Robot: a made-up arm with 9 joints. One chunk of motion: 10 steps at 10 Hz.
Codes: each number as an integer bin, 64 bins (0 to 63) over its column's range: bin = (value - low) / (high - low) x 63, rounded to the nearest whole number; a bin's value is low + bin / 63 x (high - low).
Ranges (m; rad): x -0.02..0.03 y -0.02..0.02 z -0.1..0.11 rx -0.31..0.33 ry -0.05..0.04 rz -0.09..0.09
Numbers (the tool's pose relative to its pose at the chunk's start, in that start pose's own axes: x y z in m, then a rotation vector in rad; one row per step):
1: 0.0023 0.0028 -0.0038 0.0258 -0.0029 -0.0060
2: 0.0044 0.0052 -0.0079 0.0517 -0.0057 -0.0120
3: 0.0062 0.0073 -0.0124 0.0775 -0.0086 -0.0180
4: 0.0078 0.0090 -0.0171 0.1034 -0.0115 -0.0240
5: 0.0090 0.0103 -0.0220 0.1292 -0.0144 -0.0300
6: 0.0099 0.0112 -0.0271 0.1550 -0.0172 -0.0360
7: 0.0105 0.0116 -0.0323 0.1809 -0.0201 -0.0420
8: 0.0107 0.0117 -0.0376 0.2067 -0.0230 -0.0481
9: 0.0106 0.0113 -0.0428 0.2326 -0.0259 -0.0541
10: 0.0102 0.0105 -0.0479 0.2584 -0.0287 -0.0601
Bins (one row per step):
1: 28 36 29 33 33 29
2: 31 40 28 36 31 27
3: 33 43 26 38 29 25
4: 35 46 25 41 27 23
5: 37 48 23 43 25 21
6: 38 49 22 46 23 19
7: 38 50 20 48 21 17
8: 39 50 19 51 19 15
9: 39 49 17 53 17 13
10: 38 48 16 56 15 10

